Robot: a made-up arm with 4 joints.
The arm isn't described. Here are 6 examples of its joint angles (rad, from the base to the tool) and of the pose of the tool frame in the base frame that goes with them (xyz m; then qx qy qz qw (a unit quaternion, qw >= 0)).
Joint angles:
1: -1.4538 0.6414 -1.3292 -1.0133
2: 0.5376 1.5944 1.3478 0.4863
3: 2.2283 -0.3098 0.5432 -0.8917
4: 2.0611 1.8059 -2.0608 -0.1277
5: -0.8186 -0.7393 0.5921 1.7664
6: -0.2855 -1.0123 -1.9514 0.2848
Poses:
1: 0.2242 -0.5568 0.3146 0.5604 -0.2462 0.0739 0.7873
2: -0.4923 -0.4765 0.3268 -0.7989 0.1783 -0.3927 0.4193
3: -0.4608 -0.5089 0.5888 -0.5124 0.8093 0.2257 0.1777
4: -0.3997 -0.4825 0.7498 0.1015 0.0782 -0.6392 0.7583
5: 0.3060 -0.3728 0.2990 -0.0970 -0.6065 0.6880 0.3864
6: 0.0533 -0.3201 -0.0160 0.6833 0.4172 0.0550 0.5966
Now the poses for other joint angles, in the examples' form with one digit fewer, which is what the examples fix.
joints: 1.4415 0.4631 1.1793 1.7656
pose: -0.410 -0.576 0.342 -0.043 0.256 0.610 0.749
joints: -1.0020 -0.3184 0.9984 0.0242
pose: 0.210 -0.520 0.350 -0.442 -0.524 -0.251 0.683
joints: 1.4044 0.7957 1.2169 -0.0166
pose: -0.424 -0.559 0.499 -0.815 0.356 0.026 0.457
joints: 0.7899 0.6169 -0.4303 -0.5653
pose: -0.453 -0.579 0.239 -0.098 0.427 -0.546 0.714
